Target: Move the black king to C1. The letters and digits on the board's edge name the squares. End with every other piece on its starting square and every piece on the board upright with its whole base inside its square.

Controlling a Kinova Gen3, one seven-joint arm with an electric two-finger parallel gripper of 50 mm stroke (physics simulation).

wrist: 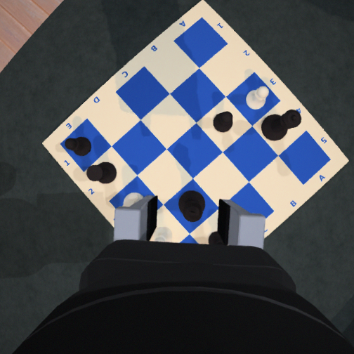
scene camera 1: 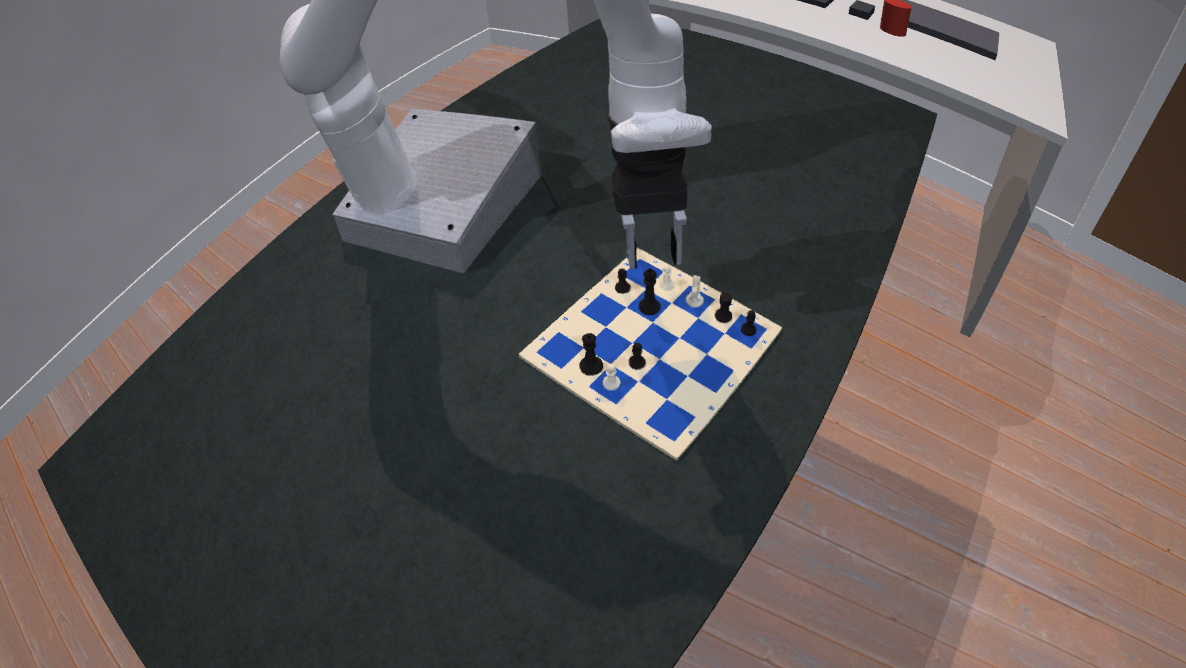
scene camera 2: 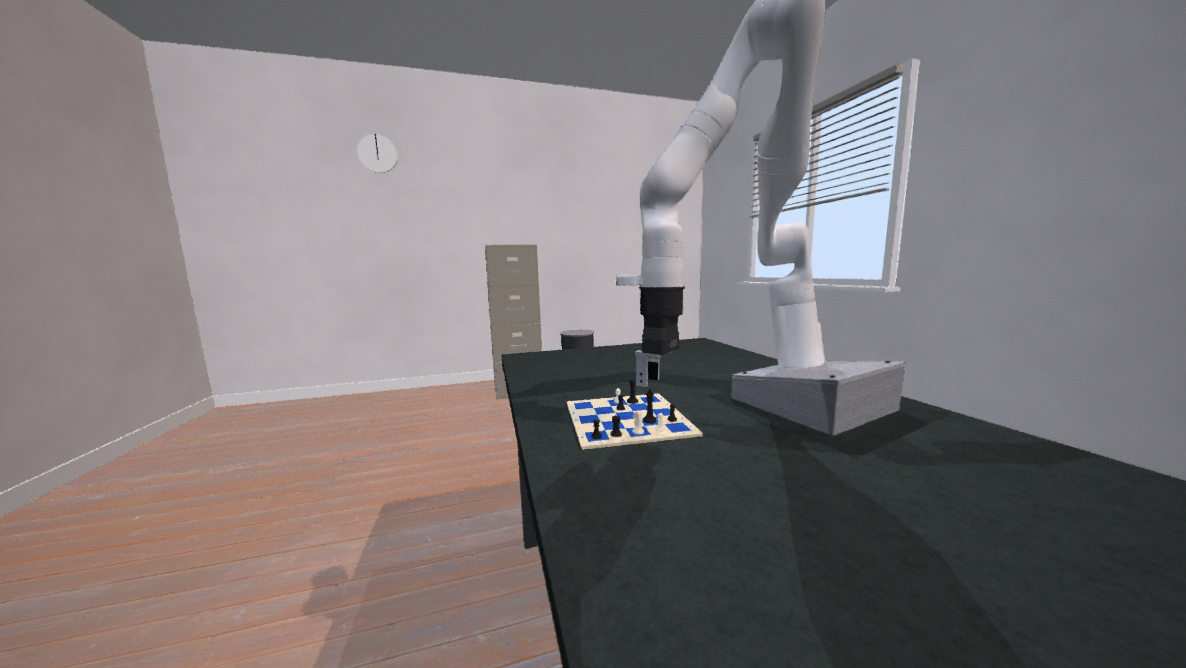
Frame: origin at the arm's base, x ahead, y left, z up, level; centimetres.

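Seen in the pictures: gripper, fingertip midpoint: (scene camera 1: 654, 260) (scene camera 2: 647, 382); arm's base, origin of the base link: (scene camera 1: 387, 190) (scene camera 2: 800, 365).
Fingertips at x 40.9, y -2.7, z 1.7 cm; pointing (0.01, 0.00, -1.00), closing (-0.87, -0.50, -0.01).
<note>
Offsets run from my fingertips to a thing's top centre.
The black king @(dz -1.5, dx -0.5, dy +0.0 cm) (scene camera 1: 649, 297) (scene camera 2: 650, 409) (wrist: 192, 204), the tallest piece, stands upright on blue D4. C1 (scene camera 1: 711, 374) (scene camera 2: 588, 419) (wrist: 142, 93) is a bare blue square at the board's edge. My gripper (scene camera 1: 654, 263) (scene camera 2: 648, 382) (wrist: 187, 213) is open and empty, pointing down above the board (scene camera 1: 678, 453) (scene camera 2: 635, 443) (wrist: 336, 161). In the wrist view the king shows between its fingers, below them; the exact height gap is hard to tell. The fingers partly hide the pieces near the king there.
Near the king stand a white piece @(dz -3.9, dx +4.2, dy +3.0 cm) (scene camera 1: 695, 293) on E3, a white piece @(dz -4.7, dx +0.2, dy +4.2 cm) (scene camera 1: 667, 278) on E4 and a black pawn @(dz -4.7, dx -4.6, dy +1.7 cm) (scene camera 1: 622, 283) on D5. Black pieces stand on E1, E2, B3 and A4 (wrist: 275, 127); a white pawn (wrist: 257, 98) is on A3. The robot base (scene camera 1: 464, 165) is beside the board.
</note>
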